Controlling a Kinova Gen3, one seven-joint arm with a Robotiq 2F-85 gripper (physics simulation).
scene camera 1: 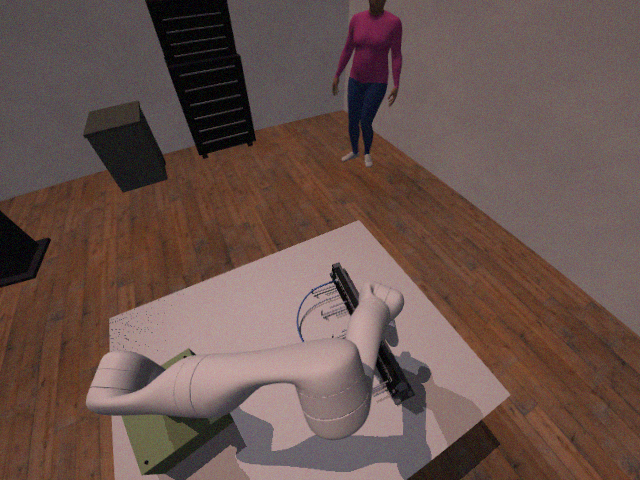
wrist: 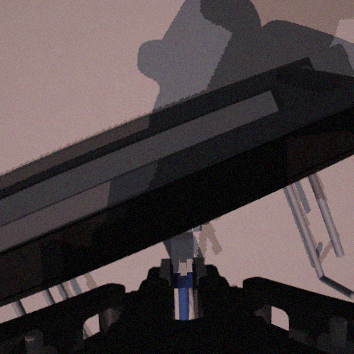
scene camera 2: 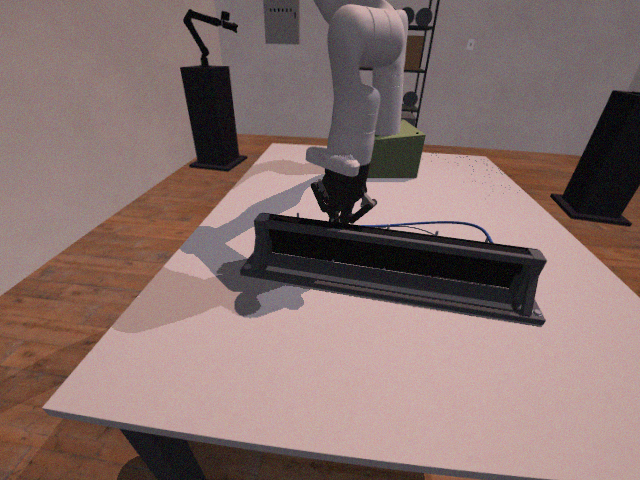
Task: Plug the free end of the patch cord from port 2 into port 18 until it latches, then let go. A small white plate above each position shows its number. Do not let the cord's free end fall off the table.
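Frame: origin at the arm's base, x back, y right, z up, level; centimetres.
Where they show: gripper, fingertip midpoint: (wrist: 182, 273); arm's base at its link origin: (scene camera 2: 386, 131).
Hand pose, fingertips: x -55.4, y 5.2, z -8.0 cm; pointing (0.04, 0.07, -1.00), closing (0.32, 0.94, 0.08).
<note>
Each offset is from my fingertips to the centre of the thing. "spot": to the spot under its first point. Level surfaces: height alone.
The long black patch panel {dx -1.5, dy -10.1, dz -0.3 cm} (scene camera 1: 345, 290) (scene camera 2: 392, 240) (wrist: 215, 167) stands on the table. The blue patch cord (scene camera 1: 298, 322) (scene camera 2: 454, 222) (wrist: 183, 302) arcs from the panel's far end in scene camera 1 to my gripper. Its free-end plug {dx -1.5, dy +0.4, dz +2.1 cm} (wrist: 183, 249), clear with a blue rear, points at the panel's cord side. My gripper (scene camera 2: 341, 219) (wrist: 182, 273) is shut on the plug, with a fingertip on each side, close to the panel. The arm hides the gripper in scene camera 1. The panel's edge hides the plug's tip and the ports; number plates are not readable.
Thin metal bars {spot: dx +2.1, dy +9.9, dz -3.6 cm} (wrist: 304, 231) stick out from the panel on both sides of the gripper. The green arm base (scene camera 1: 165, 439) (scene camera 2: 398, 155) stands on the white table {dz -5.4 cm} (scene camera 1: 232, 299) (scene camera 2: 336, 372). A person in a pink top (scene camera 1: 374, 51) stands beyond the table.
</note>
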